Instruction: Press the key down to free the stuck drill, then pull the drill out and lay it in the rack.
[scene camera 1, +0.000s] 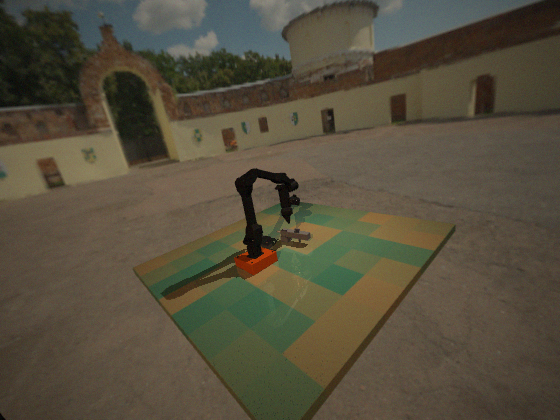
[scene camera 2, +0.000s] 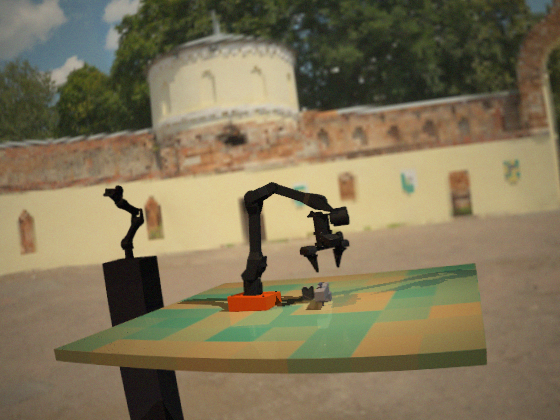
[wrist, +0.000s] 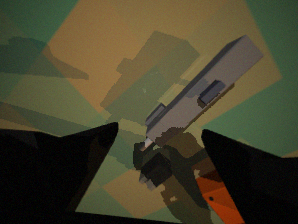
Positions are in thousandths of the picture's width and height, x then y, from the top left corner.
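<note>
My gripper (scene camera 2: 587, 642) (wrist: 535, 578) is open and holds nothing.
</note>
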